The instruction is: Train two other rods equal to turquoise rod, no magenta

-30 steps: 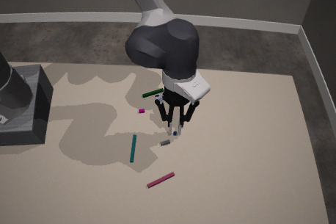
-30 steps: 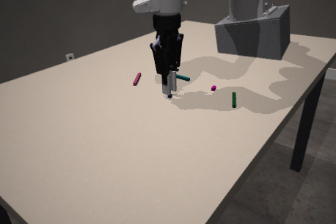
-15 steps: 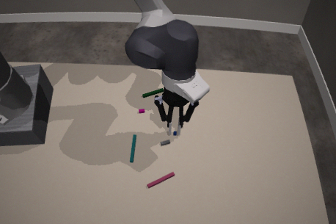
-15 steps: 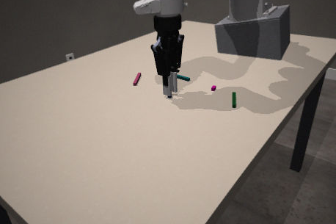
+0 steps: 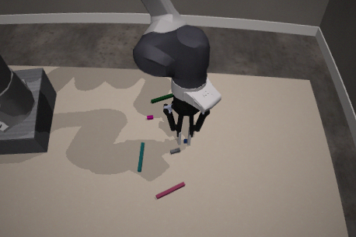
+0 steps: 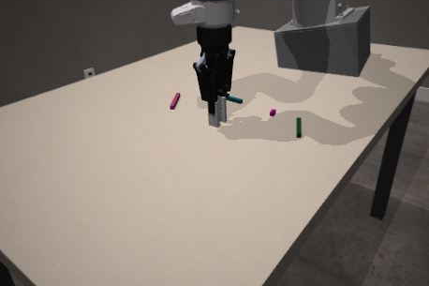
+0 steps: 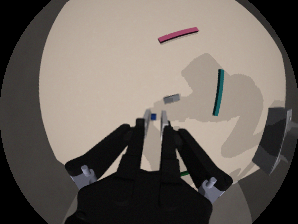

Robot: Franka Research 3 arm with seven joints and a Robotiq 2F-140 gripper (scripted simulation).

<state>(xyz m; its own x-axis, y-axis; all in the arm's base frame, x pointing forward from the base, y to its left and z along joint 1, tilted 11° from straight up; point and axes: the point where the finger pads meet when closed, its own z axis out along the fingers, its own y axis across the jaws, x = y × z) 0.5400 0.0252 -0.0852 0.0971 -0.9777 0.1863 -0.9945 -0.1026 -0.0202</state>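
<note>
Now: the blue rod 30 mm below my hand. From my hand the other things lie so: turquoise rod 120 mm behind, 80 mm to the right, 30 mm below; magenta rod 120 mm behind, 80 mm to the left, 30 mm below; grey rod 20 mm behind, 40 mm to the right, 30 mm below.
</note>
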